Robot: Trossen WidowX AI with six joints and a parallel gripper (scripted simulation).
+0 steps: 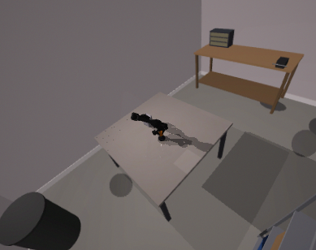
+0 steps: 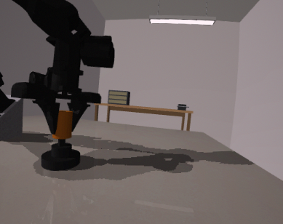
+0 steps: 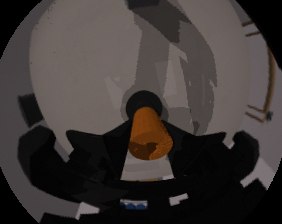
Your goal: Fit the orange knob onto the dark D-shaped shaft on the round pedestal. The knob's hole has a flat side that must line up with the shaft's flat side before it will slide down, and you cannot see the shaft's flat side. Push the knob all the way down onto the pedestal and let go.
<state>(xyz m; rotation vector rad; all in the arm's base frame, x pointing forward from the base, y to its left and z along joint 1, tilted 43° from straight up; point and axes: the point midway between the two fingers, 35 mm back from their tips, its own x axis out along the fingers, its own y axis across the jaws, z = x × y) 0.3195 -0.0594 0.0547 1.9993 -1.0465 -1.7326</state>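
My gripper tip is 20 mm below the orange knob. From my gripper tip the other things lie so: dark shaft: 40 mm below.
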